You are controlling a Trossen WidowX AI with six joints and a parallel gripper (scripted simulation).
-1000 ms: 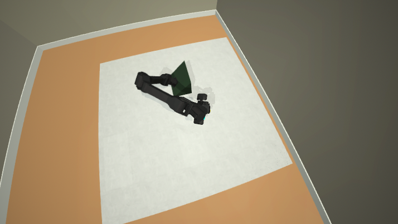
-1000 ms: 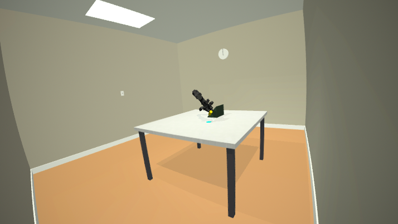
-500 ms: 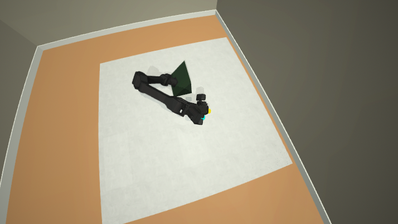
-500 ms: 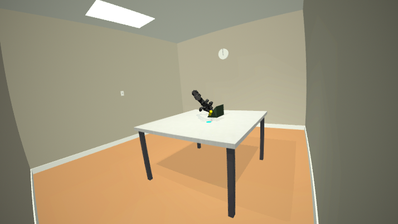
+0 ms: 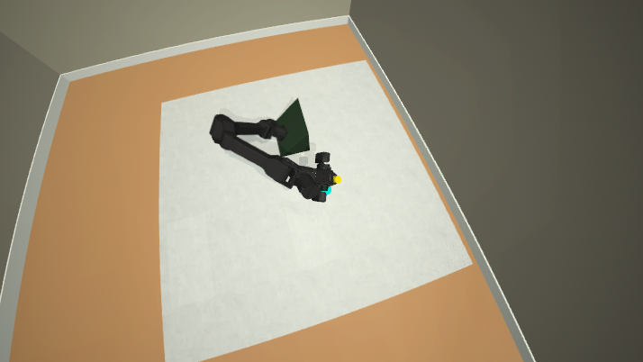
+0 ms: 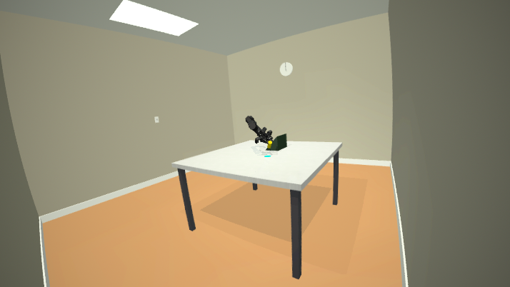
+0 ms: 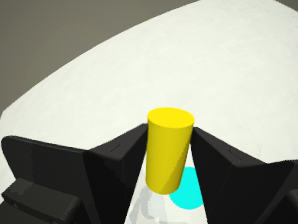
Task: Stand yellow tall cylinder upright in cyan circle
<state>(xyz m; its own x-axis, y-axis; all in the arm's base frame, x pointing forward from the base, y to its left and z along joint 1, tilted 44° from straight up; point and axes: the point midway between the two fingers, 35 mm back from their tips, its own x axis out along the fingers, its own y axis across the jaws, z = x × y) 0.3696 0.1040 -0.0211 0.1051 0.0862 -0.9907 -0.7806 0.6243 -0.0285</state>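
The cyan circle lies 2 cm behind my gripper tip, 4 cm to the right of it and 13 cm below it. Round my gripper tip: yellow tall cylinder (1 cm behind, 1 cm to the right, 2 cm below).
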